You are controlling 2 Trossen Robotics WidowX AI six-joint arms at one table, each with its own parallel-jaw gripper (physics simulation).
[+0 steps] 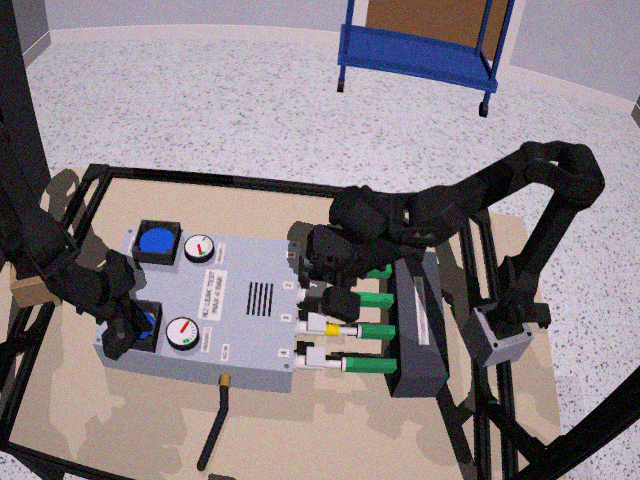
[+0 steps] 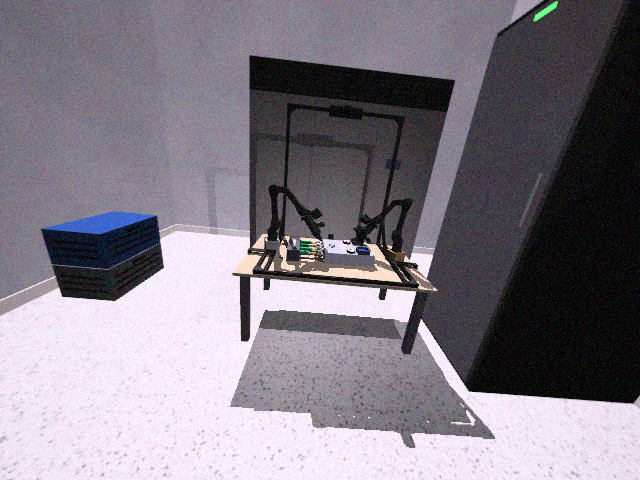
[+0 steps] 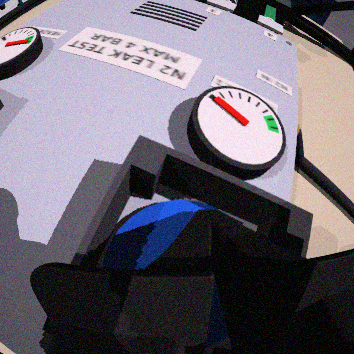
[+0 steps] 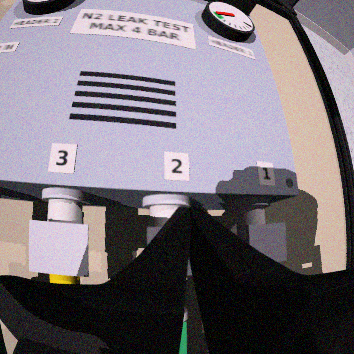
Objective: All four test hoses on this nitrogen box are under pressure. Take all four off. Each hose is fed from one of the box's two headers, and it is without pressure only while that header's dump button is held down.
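Where they show: left gripper, between the fingertips: (image 1: 151,328) (image 3: 206,218); right gripper, between the fingertips: (image 1: 309,276) (image 2: 322,241) (image 4: 186,216); left arm's base, origin of its link: (image 1: 29,265) (image 2: 396,250); right arm's base, origin of its link: (image 1: 504,322) (image 2: 272,239).
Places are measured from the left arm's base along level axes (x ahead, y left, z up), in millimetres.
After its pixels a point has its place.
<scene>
The grey nitrogen box (image 1: 237,305) @[x 403, y -199, z -4 mm] (image 2: 347,257) @[x 411, y -30, z -28 mm] (image 3: 105,105) @[x 309, y -159, z -4 mm] (image 4: 211,116) @[x 474, y -141, z -4 mm] lies on the table. My left gripper (image 1: 128,329) (image 3: 206,218) @[x 242, y -213, z 5 mm] is shut and empty, its tips down on the nearer blue dump button (image 1: 149,324) (image 3: 158,228) @[x 237, y -192, z 1 mm]. The gauge (image 1: 182,333) @[x 294, y -240, z 11 mm] (image 3: 239,130) @[x 288, y -233, z 11 mm] beside it has its red needle far from the green mark. The other blue button (image 1: 156,240) @[x 289, y -25, z 12 mm] stands free. My right gripper (image 1: 313,290) @[x 529, y -202, z 34 mm] (image 4: 186,216) @[x 529, y -202, z 34 mm] is shut and empty, its tips at hose 2's coupling (image 4: 163,208) @[x 521, y -196, z -18 mm]. Hose 3 (image 1: 337,330) @[x 551, y -286, z -21 mm] (image 4: 57,246) @[x 520, y -266, z -7 mm], hose 4 (image 1: 347,364) @[x 541, y -356, z -20 mm] and hose 1 (image 4: 267,242) @[x 574, y -138, z -7 mm] sit in their ports.
A dark grey block (image 1: 418,333) @[x 674, y -349, z -3 mm] holds the hoses' green ends. A black supply hose (image 1: 215,424) @[x 302, y -381, z -71 mm] leaves the box's front. A black frame (image 1: 223,181) @[x 474, y 186, z -68 mm] rims the table. A blue cart (image 1: 413,52) stands behind. A dark cabinet (image 2: 509,214) and a blue crate stack (image 2: 115,252) flank the table.
</scene>
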